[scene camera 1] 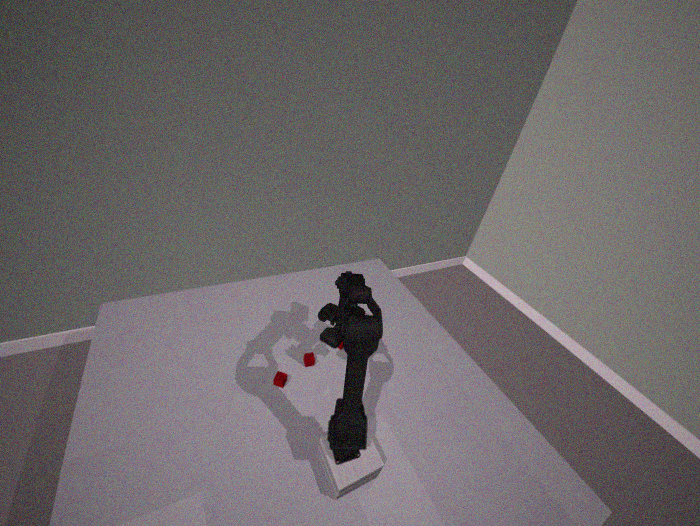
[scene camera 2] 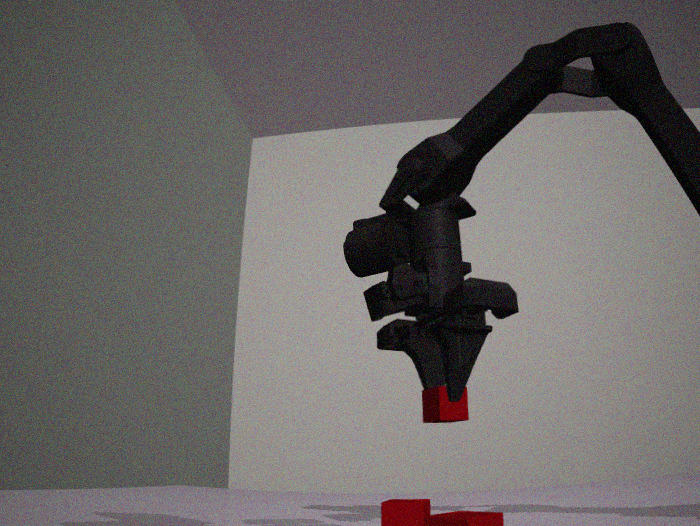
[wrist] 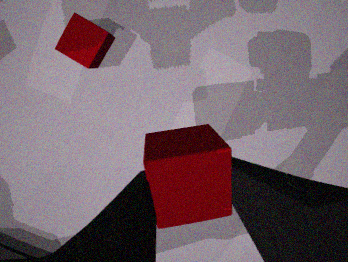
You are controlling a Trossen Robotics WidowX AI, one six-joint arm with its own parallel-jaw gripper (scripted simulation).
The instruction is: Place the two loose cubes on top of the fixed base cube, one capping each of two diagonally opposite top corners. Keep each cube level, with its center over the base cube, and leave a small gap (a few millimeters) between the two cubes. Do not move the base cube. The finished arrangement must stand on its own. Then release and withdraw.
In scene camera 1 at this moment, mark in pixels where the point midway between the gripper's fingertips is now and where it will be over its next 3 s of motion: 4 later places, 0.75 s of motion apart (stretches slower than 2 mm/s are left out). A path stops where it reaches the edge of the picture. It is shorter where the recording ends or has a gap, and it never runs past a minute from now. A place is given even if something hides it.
My gripper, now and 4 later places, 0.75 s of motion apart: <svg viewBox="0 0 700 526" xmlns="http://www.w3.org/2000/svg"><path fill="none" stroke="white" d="M340 341L320 347L303 355L287 368L282 373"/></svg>
